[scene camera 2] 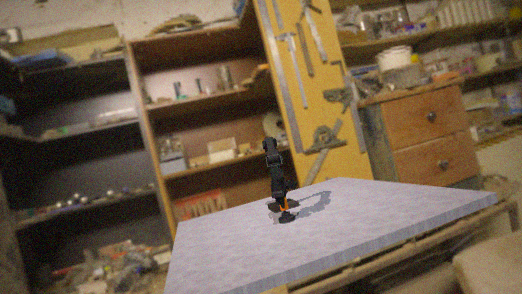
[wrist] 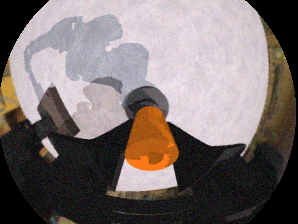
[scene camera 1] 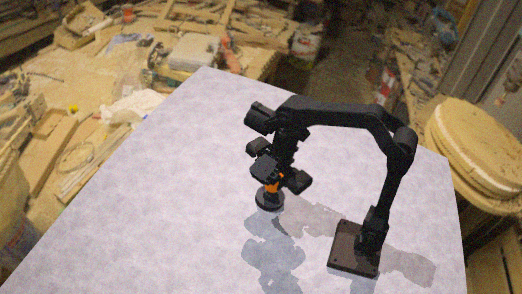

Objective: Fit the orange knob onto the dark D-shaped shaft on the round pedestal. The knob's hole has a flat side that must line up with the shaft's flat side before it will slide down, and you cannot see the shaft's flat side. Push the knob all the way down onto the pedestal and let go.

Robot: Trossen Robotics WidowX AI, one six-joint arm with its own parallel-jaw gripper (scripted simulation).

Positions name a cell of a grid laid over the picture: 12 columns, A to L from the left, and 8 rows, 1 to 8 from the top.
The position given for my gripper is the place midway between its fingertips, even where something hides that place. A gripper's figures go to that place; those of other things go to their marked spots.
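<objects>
My gripper (wrist: G5), 10 cm from the lens. Orange knob (wrist: G6), 5 cm from the lens.
</objects>
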